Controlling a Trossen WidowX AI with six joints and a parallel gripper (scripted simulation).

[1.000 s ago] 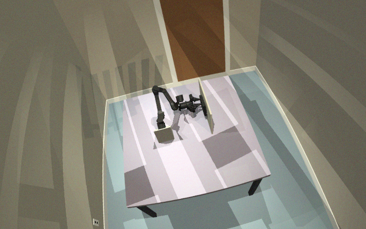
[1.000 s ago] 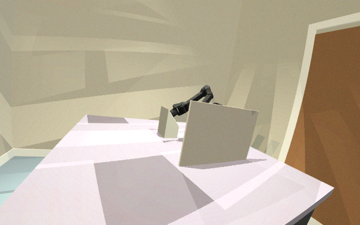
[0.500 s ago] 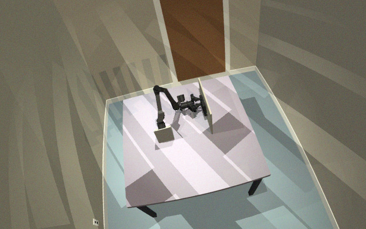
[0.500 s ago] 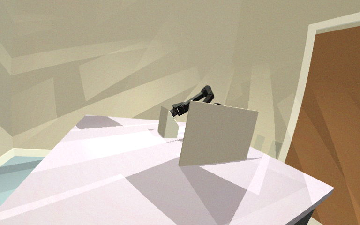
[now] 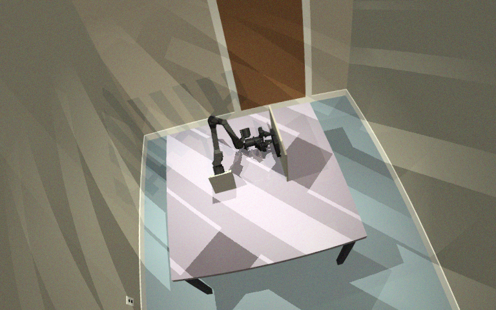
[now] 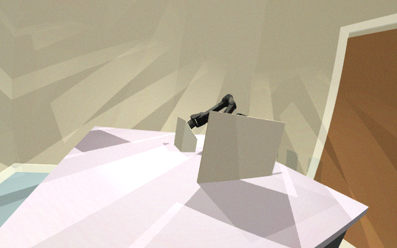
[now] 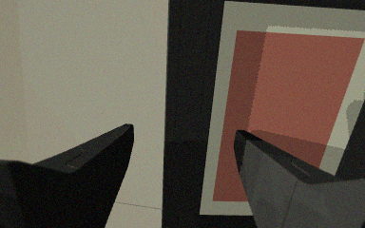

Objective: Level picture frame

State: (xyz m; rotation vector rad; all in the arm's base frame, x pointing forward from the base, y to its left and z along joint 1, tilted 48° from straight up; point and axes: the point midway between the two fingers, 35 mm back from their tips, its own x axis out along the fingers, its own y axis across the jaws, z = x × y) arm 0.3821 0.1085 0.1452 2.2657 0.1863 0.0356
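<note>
Now: gripper tip 50 mm above the picture frame, 10 mm to the left of it and 10 mm short of it. Round my gripper tip: beige wall panel: 60 mm below, 20 mm ahead, 10 mm to the right.
</note>
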